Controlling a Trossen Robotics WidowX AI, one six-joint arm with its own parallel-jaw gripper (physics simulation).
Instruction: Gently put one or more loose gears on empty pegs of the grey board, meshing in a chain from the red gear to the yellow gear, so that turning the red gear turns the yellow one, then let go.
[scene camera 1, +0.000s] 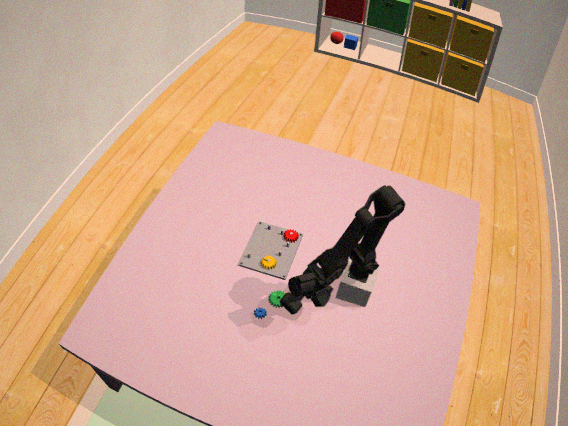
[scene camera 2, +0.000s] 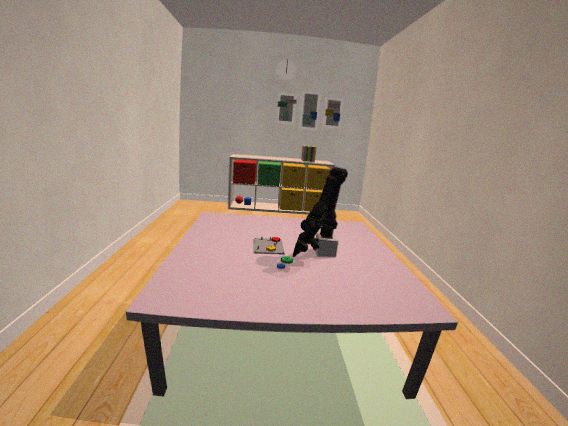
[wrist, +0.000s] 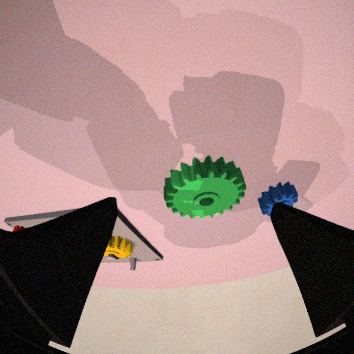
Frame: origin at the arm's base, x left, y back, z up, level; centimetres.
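Where they show: gripper, fingertip midpoint: (scene camera 2: 294, 253) (wrist: 198, 208); arm's base at its link origin: (scene camera 1: 359, 272) (scene camera 2: 326, 235).
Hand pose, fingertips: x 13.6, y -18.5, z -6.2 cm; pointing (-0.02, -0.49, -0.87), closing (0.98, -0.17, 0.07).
Things, the pixels of their top centre, and the offset from my fingertips. Level surfaces: height alone.
- grey board at its top centre: (wrist: 77, 259) (scene camera 1: 271, 245) (scene camera 2: 268, 241) dy -14.0, dx -17.4, dz -1.3 cm
- red gear at its top centre: (wrist: 26, 242) (scene camera 1: 291, 234) (scene camera 2: 276, 238) dy -9.9, dx -25.2, dz -1.8 cm
- yellow gear at its top centre: (wrist: 110, 254) (scene camera 1: 268, 260) (scene camera 2: 271, 246) dy -12.2, dx -11.0, dz -1.8 cm
- green gear at its top centre: (wrist: 206, 201) (scene camera 1: 278, 297) (scene camera 2: 287, 258) dy -3.5, dx +0.8, dz -2.6 cm
- smaller blue gear at its top centre: (wrist: 281, 207) (scene camera 1: 260, 311) (scene camera 2: 281, 264) dy -6.6, dx +8.4, dz -2.6 cm
- pink table at its surface level: dz -4.3 cm
The grey board (scene camera 1: 260, 245) (scene camera 2: 258, 246) (wrist: 145, 245) lies on the table. The red gear (scene camera 1: 291, 235) (scene camera 2: 275, 239) (wrist: 19, 229) is near its far right corner. The yellow gear (scene camera 1: 268, 262) (scene camera 2: 271, 248) (wrist: 120, 247) is near its front edge. Several bare pegs stand on the board. A green gear (scene camera 1: 276, 299) (scene camera 2: 286, 260) (wrist: 220, 192) and a smaller blue gear (scene camera 1: 260, 313) (scene camera 2: 281, 266) (wrist: 282, 196) lie apart on the table in front of the board. My gripper (scene camera 1: 306, 299) (scene camera 2: 304, 250) (wrist: 198, 208) is open and empty, above the table beside the green gear, which appears between the fingertips in the wrist view.
The arm's grey base block (scene camera 1: 354, 292) (scene camera 2: 327, 247) stands on the pink table (scene camera 1: 200, 325) (scene camera 2: 225, 295), right of the board. A shelf unit (scene camera 1: 491, 55) (scene camera 2: 230, 182) with coloured bins stands far behind the table. The arm's shadow falls across the loose gears' area.
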